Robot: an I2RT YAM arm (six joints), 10 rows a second.
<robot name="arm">
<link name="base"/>
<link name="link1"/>
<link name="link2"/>
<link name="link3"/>
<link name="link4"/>
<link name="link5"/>
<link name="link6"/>
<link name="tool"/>
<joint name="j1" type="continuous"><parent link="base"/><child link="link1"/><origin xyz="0 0 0.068" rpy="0 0 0"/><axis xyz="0 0 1"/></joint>
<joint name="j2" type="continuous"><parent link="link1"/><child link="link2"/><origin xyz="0.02 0.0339 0.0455" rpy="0 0 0"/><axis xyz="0 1 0"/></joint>
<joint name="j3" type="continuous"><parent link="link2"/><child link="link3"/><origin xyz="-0.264 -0.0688 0" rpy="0 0 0"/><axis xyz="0 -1 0"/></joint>
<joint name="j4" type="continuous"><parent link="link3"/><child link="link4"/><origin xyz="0.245 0.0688 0.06" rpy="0 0 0"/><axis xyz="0 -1 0"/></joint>
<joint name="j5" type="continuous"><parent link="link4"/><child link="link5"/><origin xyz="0.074 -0.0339 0.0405" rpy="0 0 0"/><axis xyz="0 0 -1"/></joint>
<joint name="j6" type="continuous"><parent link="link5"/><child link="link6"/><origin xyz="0.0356 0 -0.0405" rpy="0 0 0"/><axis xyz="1 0 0"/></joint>
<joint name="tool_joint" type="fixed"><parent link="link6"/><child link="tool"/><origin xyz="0 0 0" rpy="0 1.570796 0"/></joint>
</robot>
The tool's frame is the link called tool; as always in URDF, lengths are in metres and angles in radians. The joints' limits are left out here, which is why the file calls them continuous.
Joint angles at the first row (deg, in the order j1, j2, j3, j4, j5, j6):
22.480, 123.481, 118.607, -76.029, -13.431, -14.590
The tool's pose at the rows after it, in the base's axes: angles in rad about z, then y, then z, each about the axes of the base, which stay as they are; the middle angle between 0 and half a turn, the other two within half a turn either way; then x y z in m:
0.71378 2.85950 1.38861 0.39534 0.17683 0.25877
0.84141 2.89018 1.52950 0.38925 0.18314 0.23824
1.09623 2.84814 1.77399 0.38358 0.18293 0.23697
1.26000 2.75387 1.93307 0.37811 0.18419 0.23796
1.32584 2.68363 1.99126 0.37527 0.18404 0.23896
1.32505 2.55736 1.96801 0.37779 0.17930 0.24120
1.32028 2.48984 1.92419 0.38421 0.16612 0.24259
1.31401 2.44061 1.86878 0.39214 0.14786 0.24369
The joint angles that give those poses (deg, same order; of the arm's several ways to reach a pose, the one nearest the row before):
23.004, 123.503, 117.122, -74.544, -13.431, -14.590
24.141, 123.525, 112.640, -72.576, -12.863, -14.546
24.141, 123.524, 112.332, -75.067, -16.404, -14.152
24.142, 123.525, 112.335, -77.429, -22.174, -14.152
23.966, 123.523, 112.331, -78.869, -26.239, -14.174
22.698, 123.524, 112.334, -78.850, -33.474, -14.153
20.425, 123.523, 112.331, -78.673, -37.342, -14.131
17.519, 123.526, 112.336, -78.434, -40.162, -14.130

